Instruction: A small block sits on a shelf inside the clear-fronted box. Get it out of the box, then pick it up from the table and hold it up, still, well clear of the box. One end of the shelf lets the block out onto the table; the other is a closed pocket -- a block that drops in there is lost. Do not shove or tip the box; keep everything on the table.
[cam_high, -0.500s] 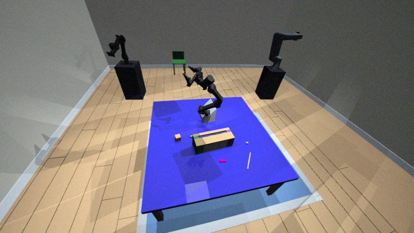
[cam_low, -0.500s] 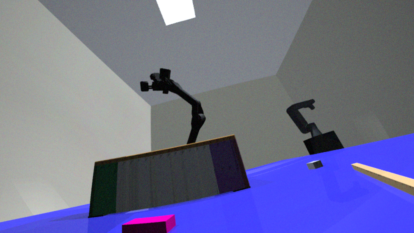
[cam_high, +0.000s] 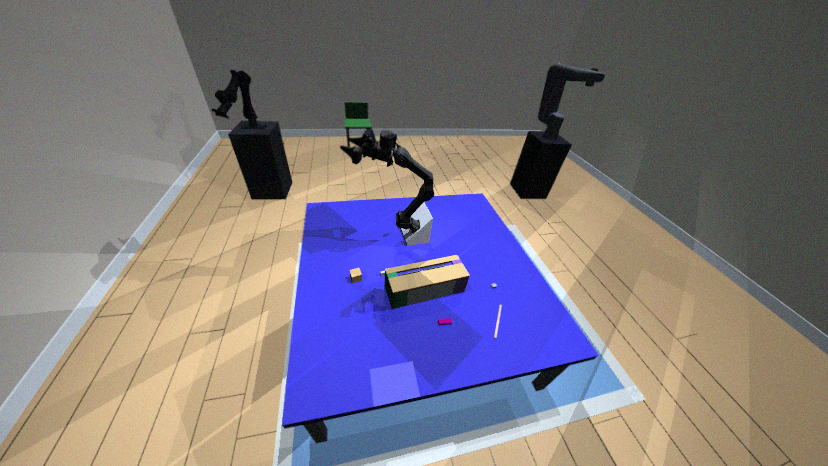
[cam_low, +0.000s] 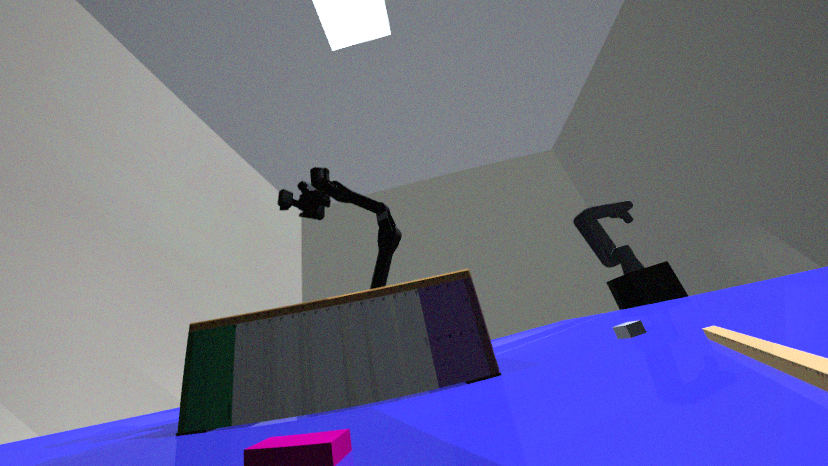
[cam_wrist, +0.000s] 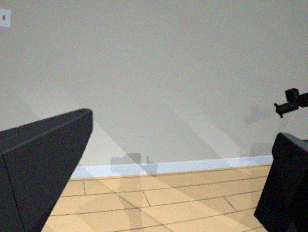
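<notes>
My gripper tip is 590 mm above the tan cube, 250 mm short of it and 30 mm to the right of it. The rest, counted from my gripper tip: grey piece (740 mm to the left, 610 mm below, 340 mm ahead); wooden stick (690 mm to the left, 610 mm below, 540 mm ahead).
</notes>
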